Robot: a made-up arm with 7 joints.
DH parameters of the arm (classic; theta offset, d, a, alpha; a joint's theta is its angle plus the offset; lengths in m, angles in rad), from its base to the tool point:
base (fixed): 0 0.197 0 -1.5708
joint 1: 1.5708 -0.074 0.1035 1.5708
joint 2: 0 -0.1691 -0.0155 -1.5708
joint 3: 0 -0.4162 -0.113 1.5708
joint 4: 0 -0.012 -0.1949 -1.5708
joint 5: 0 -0.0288 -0.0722 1.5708
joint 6: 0 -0.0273 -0.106 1.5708
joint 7: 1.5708 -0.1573 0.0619 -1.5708
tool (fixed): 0 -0.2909 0 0
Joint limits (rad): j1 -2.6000..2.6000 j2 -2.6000..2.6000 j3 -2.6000..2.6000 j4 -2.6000..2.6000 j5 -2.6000..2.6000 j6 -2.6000..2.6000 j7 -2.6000..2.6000
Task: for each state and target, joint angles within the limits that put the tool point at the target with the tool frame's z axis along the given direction. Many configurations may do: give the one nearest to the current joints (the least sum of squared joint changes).
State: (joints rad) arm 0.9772 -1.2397 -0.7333 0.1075 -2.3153 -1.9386 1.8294
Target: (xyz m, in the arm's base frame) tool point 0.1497 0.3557 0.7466 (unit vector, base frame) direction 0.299 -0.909 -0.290
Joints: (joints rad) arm 0.8714 -1.2065 -0.5384 0.1467 -2.1319 -2.3823 2.3736
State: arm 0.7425 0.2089 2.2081 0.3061 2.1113 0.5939 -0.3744
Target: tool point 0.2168 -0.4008 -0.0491 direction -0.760 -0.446 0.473
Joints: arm 0.7774 -0.5104 1.6177 0.2705 1.7623 0.7367 -0.7068
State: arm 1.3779 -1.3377 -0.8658 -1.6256 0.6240 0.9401 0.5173
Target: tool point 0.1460 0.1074 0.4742 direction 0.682 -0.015 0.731
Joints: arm 1.7723 -1.0337 -1.1557 -0.8099 0.4776 1.3680 0.2288
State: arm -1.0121 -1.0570 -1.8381 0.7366 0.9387 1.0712 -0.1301
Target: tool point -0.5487 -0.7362 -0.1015 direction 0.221 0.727 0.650
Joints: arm -1.0539 -0.4831 -1.8402 1.3924 1.4973 1.2696 -0.8157
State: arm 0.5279 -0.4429 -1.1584 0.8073 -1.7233 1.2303 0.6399
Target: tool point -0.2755 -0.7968 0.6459 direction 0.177 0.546 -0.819
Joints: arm 0.7607 -0.5776 -1.1883 1.2487 -1.9819 1.1205 1.0884
